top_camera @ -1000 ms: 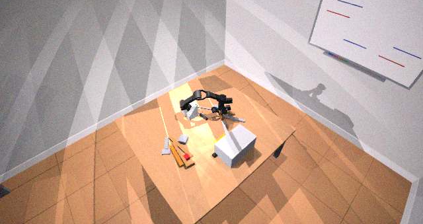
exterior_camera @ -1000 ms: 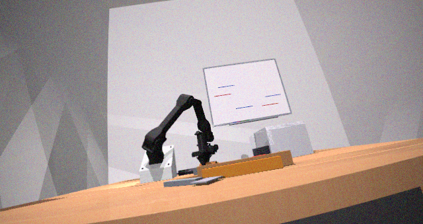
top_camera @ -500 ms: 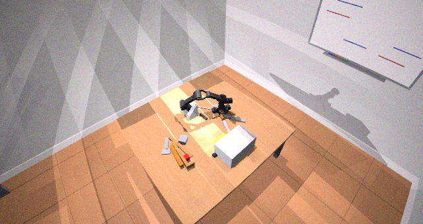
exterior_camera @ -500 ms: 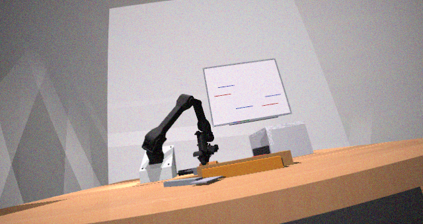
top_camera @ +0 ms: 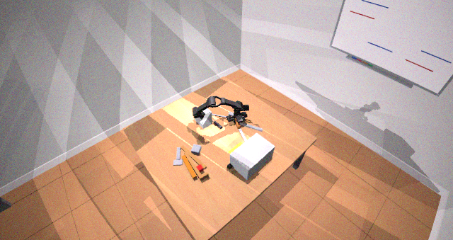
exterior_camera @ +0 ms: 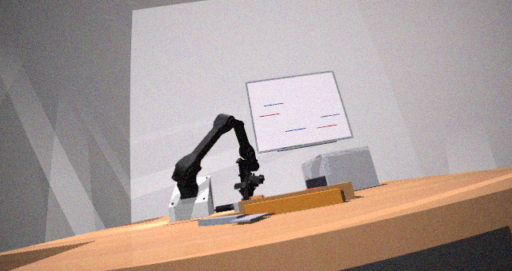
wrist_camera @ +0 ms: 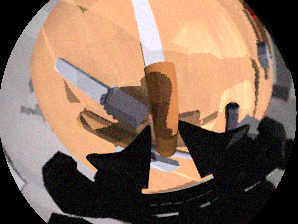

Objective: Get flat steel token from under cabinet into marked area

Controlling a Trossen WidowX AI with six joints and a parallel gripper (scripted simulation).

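Right now my gripper tip is 80 mm past the grey bar and 60 mm to the right of it. The rest, counted from my gripper tip: thin wooden stick (60 mm ahead, 520 mm to the right); red block (200 mm ahead, 540 mm to the right, 10 mm above); grey block (30 mm ahead, 460 mm to the right, 10 mm above).
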